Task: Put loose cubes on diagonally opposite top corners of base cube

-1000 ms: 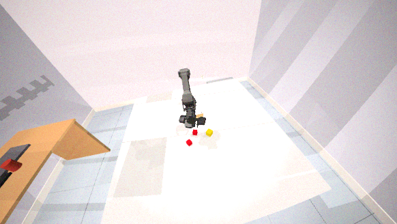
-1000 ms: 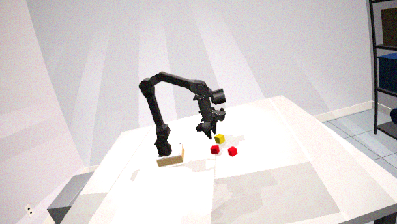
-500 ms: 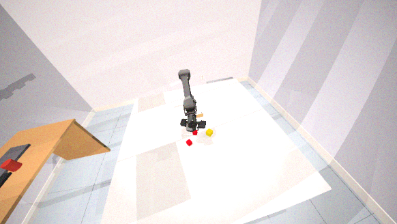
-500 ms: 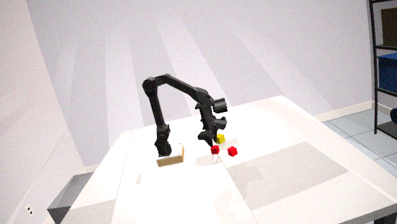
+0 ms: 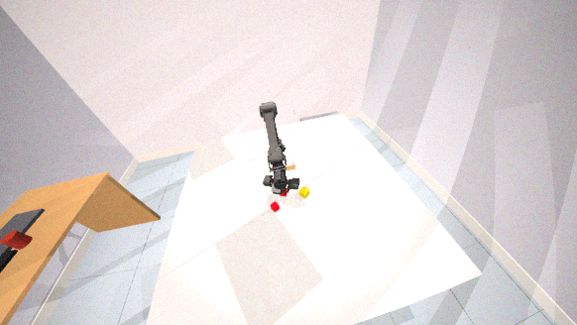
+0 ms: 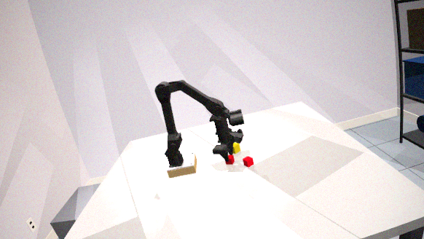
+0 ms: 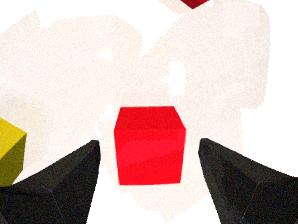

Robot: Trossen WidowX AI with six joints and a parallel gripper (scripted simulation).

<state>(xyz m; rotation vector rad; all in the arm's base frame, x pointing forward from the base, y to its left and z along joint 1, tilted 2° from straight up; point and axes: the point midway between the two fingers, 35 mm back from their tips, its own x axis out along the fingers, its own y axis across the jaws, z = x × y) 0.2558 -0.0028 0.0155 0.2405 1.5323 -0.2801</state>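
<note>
My gripper tip is now 110 mm to the right of the yellow cube and 30 mm short of it. From my gripper tip the other things lie so: red cube (10 mm below).
</note>
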